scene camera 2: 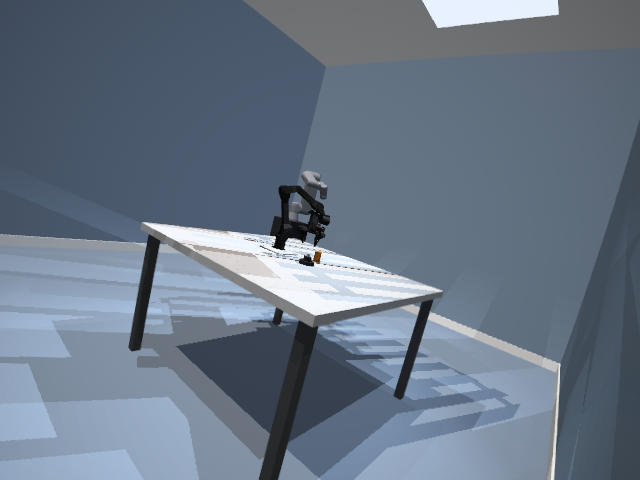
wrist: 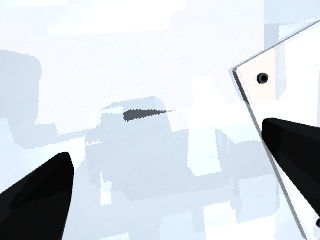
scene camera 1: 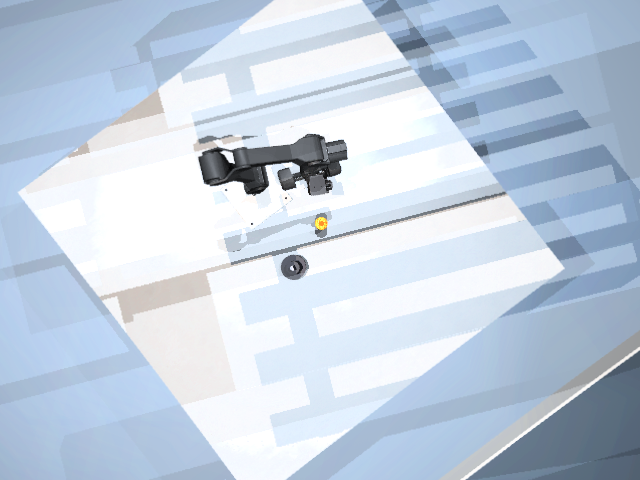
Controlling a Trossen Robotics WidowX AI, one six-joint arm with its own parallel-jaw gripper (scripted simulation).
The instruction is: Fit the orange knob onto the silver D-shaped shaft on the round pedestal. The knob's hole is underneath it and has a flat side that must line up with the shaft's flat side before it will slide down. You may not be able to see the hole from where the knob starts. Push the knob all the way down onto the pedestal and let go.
Labels:
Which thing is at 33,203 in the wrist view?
My gripper.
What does my gripper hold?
Nothing.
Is my gripper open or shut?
Open.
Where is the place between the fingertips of my gripper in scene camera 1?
At 309,182

